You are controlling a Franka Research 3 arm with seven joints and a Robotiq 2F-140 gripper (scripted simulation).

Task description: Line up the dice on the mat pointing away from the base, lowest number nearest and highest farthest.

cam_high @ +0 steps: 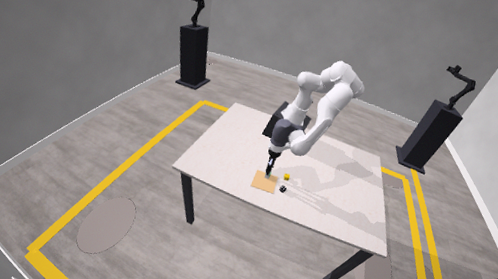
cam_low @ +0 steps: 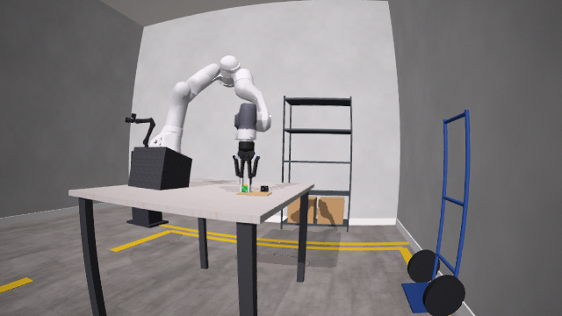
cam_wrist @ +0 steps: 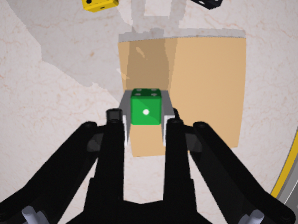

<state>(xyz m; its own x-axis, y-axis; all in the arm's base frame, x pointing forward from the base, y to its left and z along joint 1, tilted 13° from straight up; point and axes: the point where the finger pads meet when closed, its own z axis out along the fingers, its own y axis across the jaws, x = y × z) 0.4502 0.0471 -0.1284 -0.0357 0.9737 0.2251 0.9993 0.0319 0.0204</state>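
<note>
Now: the green die 2 cm below my hand. Also, from my hand: yellow die: 5 cm behind, 11 cm to the left, 2 cm below; then black die: 5 cm ahead, 12 cm to the left, 2 cm below; then tan mat: 5 cm ahead, 4 cm below.
</note>
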